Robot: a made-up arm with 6 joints. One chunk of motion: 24 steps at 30 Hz.
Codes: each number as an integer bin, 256 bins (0 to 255) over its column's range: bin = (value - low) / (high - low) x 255, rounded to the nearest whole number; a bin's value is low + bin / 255 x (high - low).
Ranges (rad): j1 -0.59..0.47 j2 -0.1..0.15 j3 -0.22..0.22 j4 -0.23..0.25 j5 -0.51..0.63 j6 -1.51..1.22
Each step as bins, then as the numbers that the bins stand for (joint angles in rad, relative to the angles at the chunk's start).
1 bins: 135 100 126 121 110 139
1 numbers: -0.0288 -0.0020 -0.0026 -0.0022 -0.0182 -0.0219
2 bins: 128 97 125 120 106 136
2 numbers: -0.0579 -0.0049 -0.0043 -0.0041 -0.0361 -0.0540
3 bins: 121 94 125 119 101 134
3 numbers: -0.0870 -0.0078 -0.0043 -0.0060 -0.0585 -0.0754
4 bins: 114 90 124 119 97 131
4 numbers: -0.1161 -0.0118 -0.0060 -0.0060 -0.0764 -0.1075
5 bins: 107 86 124 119 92 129
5 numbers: -0.1452 -0.0157 -0.0060 -0.0060 -0.0987 -0.1289
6 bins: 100 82 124 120 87 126
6 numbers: -0.1743 -0.0196 -0.0060 -0.0041 -0.1211 -0.1611
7 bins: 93 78 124 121 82 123
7 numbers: -0.2034 -0.0235 -0.0060 -0.0022 -0.1434 -0.1932
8 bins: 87 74 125 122 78 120
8 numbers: -0.2284 -0.0275 -0.0043 -0.0004 -0.1613 -0.2253
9 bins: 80 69 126 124 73 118
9 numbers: -0.2575 -0.0324 -0.0026 0.0034 -0.1836 -0.2467
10 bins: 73 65 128 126 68 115
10 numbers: -0.2865 -0.0363 0.0009 0.0072 -0.2060 -0.2788
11 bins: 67 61 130 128 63 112
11 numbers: -0.3115 -0.0402 0.0043 0.0109 -0.2284 -0.3109
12 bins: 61 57 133 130 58 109
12 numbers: -0.3364 -0.0441 0.0095 0.0147 -0.2507 -0.3431
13 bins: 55 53 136 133 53 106
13 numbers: -0.3614 -0.0480 0.0147 0.0204 -0.2731 -0.3752
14 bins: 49 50 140 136 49 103
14 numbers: -0.3863 -0.0510 0.0216 0.0260 -0.2909 -0.4073
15 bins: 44 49 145 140 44 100
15 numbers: -0.4071 -0.0520 0.0302 0.0335 -0.3133 -0.4394
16 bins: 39 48 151 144 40 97
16 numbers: -0.4279 -0.0529 0.0405 0.0411 -0.3312 -0.4715
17 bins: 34 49 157 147 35 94
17 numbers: -0.4487 -0.0520 0.0509 0.0467 -0.3535 -0.5036
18 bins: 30 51 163 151 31 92
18 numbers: -0.4653 -0.0500 0.0613 0.0542 -0.3714 -0.5251
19 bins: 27 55 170 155 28 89
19 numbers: -0.4778 -0.0461 0.0733 0.0618 -0.3848 -0.5572
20 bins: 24 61 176 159 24 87
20 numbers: -0.4902 -0.0402 0.0837 0.0693 -0.4027 -0.5786
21 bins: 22 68 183 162 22 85
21 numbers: -0.4985 -0.0333 0.0958 0.0749 -0.4116 -0.6000
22 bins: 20 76 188 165 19 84
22 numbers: -0.5069 -0.0255 0.1044 0.0806 -0.4251 -0.6107
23 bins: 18 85 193 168 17 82
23 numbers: -0.5152 -0.0167 0.1130 0.0862 -0.4340 -0.6321
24 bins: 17 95 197 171 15 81
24 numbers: -0.5193 -0.0069 0.1199 0.0919 -0.4429 -0.6428
